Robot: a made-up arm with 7 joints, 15 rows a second.
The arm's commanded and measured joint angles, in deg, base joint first. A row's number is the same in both.
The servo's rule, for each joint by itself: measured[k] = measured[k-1] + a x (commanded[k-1-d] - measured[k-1]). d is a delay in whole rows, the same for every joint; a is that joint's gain. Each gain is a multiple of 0.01, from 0.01 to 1. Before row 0 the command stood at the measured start. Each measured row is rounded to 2 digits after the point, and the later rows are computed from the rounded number. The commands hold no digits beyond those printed.
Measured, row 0:
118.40, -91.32, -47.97, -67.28, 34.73, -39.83, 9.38
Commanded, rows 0 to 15:
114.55, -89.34, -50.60, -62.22, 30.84, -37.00, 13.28
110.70, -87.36, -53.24, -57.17, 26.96, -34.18, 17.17
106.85, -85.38, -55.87, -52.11, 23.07, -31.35, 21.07
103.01, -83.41, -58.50, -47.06, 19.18, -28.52, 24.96
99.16, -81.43, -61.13, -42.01, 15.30, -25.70, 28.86
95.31, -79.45, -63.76, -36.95, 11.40, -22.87, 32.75
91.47, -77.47, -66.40, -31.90, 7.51, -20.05, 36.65
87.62, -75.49, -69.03, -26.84, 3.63, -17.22, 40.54
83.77, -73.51, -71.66, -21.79, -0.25, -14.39, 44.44
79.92, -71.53, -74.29, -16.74, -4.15, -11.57, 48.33
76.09, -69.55, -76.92, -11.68, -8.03, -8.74, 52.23
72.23, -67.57, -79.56, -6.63, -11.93, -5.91, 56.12
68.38, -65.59, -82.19, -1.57, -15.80, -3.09, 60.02
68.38, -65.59, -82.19, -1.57, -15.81, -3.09, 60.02
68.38, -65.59, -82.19, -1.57, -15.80, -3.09, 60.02
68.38, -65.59, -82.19, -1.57, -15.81, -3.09, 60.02
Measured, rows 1 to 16:
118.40, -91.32, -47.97, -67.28, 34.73, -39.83, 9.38
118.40, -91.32, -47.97, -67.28, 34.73, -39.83, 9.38
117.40, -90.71, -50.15, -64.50, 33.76, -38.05, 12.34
115.66, -89.67, -52.71, -60.47, 32.06, -35.61, 16.01
113.37, -88.34, -55.33, -55.87, 29.81, -32.93, 19.86
110.68, -86.81, -57.96, -51.02, 27.15, -30.15, 23.74
107.68, -85.14, -60.59, -46.06, 24.19, -27.35, 27.63
104.46, -83.38, -63.22, -41.05, 20.99, -24.53, 31.52
101.08, -81.55, -65.86, -36.02, 17.62, -21.71, 35.42
97.58, -79.67, -68.49, -30.97, 14.12, -18.88, 39.31
93.99, -77.76, -71.12, -25.92, 10.53, -16.05, 43.21
90.33, -75.83, -73.75, -20.87, 6.86, -13.23, 47.10
86.63, -73.88, -76.38, -15.82, 3.14, -10.40, 51.00
82.89, -71.92, -79.02, -10.77, -0.63, -7.57, 54.89
79.12, -69.96, -81.65, -5.71, -4.42, -4.75, 58.79
76.33, -68.61, -82.10, -3.43, -7.27, -3.70, 59.72
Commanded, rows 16 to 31:
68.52, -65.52, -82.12, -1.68, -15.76, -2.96, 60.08
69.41, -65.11, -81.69, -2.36, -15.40, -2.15, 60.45
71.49, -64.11, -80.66, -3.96, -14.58, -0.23, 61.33
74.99, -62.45, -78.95, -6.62, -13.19, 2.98, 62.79
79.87, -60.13, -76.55, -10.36, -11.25, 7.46, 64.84
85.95, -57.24, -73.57, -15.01, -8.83, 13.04, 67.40
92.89, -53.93, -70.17, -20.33, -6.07, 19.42, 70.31
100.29, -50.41, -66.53, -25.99, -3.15, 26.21, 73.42
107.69, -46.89, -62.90, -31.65, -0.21, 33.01, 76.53
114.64, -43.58, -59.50, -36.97, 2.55, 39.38, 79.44
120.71, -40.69, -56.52, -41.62, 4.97, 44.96, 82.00
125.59, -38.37, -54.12, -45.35, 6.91, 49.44, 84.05
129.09, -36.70, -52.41, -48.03, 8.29, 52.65, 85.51
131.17, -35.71, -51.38, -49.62, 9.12, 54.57, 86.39
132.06, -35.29, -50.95, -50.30, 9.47, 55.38, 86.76
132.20, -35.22, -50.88, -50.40, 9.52, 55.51, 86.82
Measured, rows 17 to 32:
74.26, -67.67, -82.17, -2.41, -9.40, -3.32, 59.95
72.73, -67.03, -82.19, -1.95, -11.00, -3.18, 60.00
71.64, -66.56, -82.13, -1.80, -12.19, -3.04, 60.06
71.06, -66.11, -81.76, -2.11, -12.99, -2.48, 60.36
71.17, -65.49, -80.85, -3.13, -13.39, -1.06, 61.10
72.16, -64.55, -79.27, -5.05, -13.34, 1.49, 62.38
74.16, -63.18, -77.01, -7.97, -12.82, 5.25, 64.25
77.23, -61.34, -74.15, -11.84, -11.82, 10.16, 66.64
81.30, -59.04, -70.85, -16.51, -10.38, 15.99, 69.43
86.24, -56.36, -67.26, -21.72, -8.57, 22.43, 72.46
91.82, -53.42, -63.64, -27.18, -6.48, 29.10, 75.55
97.75, -50.37, -60.20, -32.56, -4.22, 35.58, 78.51
103.72, -47.37, -57.15, -37.54, -1.92, 41.49, 81.16
109.41, -44.58, -54.64, -41.84, 0.29, 46.50, 83.36
114.53, -42.14, -52.79, -45.24, 2.29, 50.37, 84.99
118.86, -40.15, -51.62, -47.65, 4.00, 53.02, 86.05

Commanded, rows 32 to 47:
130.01, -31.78, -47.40, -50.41, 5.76, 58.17, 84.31
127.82, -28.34, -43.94, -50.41, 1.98, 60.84, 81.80
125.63, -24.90, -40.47, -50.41, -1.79, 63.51, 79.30
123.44, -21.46, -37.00, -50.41, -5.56, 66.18, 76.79
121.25, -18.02, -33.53, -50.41, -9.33, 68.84, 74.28
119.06, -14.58, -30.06, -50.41, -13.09, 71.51, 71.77
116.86, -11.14, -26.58, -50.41, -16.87, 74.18, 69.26
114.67, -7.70, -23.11, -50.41, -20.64, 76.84, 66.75
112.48, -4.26, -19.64, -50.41, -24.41, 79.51, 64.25
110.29, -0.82, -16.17, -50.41, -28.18, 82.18, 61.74
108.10, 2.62, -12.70, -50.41, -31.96, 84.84, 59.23
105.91, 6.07, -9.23, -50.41, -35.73, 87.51, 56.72
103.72, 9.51, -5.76, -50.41, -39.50, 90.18, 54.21
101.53, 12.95, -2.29, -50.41, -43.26, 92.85, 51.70
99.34, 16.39, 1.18, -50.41, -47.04, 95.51, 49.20
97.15, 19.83, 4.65, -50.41, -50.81, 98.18, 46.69
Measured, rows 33 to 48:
122.29, -38.64, -51.06, -49.11, 5.37, 54.51, 86.59
124.87, -37.58, -50.91, -49.82, 6.41, 55.14, 86.76
126.21, -35.78, -48.00, -50.14, 6.25, 57.05, 84.90
126.63, -33.47, -44.63, -50.29, 5.18, 59.44, 82.54
126.37, -30.81, -41.18, -50.36, 3.44, 62.00, 80.08
125.61, -27.91, -37.71, -50.39, 1.19, 64.63, 77.58
124.48, -24.84, -34.24, -50.40, -1.44, 67.28, 75.07
123.07, -21.66, -30.77, -50.41, -4.35, 69.94, 72.56
121.46, -18.40, -27.29, -50.41, -7.48, 72.61, 70.05
119.69, -15.08, -23.82, -50.41, -10.77, 75.27, 67.54
117.82, -11.73, -20.35, -50.41, -14.18, 77.94, 65.04
115.86, -8.35, -16.88, -50.41, -17.68, 80.61, 62.53
113.84, -4.95, -13.41, -50.41, -21.25, 83.27, 60.02
111.78, -1.53, -9.94, -50.41, -24.87, 85.94, 57.51
109.68, 1.89, -6.47, -50.41, -28.53, 88.61, 55.00
107.56, 5.32, -3.00, -50.41, -32.21, 91.28, 52.49

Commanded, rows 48 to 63:
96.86, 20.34, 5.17, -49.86, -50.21, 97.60, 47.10
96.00, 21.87, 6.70, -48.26, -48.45, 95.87, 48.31
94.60, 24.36, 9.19, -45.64, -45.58, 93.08, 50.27
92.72, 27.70, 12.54, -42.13, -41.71, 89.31, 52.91
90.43, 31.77, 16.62, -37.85, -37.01, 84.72, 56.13
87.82, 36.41, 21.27, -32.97, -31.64, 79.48, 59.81
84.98, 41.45, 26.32, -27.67, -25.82, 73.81, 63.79
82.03, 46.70, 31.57, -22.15, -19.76, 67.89, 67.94
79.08, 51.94, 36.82, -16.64, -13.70, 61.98, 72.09
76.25, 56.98, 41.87, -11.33, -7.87, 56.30, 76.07
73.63, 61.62, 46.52, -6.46, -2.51, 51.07, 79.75
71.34, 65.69, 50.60, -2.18, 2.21, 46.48, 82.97
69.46, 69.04, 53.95, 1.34, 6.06, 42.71, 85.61
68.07, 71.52, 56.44, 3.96, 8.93, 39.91, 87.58
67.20, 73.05, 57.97, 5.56, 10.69, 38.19, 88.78
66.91, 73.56, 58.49, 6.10, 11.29, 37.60, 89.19
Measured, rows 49 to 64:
105.42, 8.75, 0.47, -50.41, -35.92, 93.94, 49.99
103.27, 12.18, 3.94, -50.41, -39.64, 96.61, 47.48
101.60, 14.71, 4.96, -50.11, -42.28, 97.23, 47.19
100.14, 16.93, 6.40, -49.09, -43.82, 96.37, 48.04
98.70, 19.23, 8.72, -47.19, -44.26, 94.30, 49.73
97.15, 21.86, 11.89, -44.41, -43.62, 91.16, 52.15
95.40, 24.93, 15.82, -40.80, -41.97, 87.10, 55.17
93.43, 28.49, 20.34, -36.49, -39.39, 82.30, 58.70
91.23, 32.51, 25.30, -31.64, -36.00, 76.95, 62.57
88.84, 36.91, 30.50, -26.42, -31.94, 71.24, 66.65
86.30, 41.57, 35.75, -21.04, -27.38, 65.41, 70.78
83.69, 46.35, 40.83, -15.70, -22.50, 59.67, 74.80
81.07, 51.08, 45.55, -10.62, -17.50, 54.25, 78.56
78.54, 55.61, 49.74, -5.98, -12.57, 49.35, 81.91
76.18, 59.77, 53.23, -1.95, -7.91, 45.17, 84.72
74.07, 63.41, 55.89, 1.30, -3.70, 41.86, 86.89

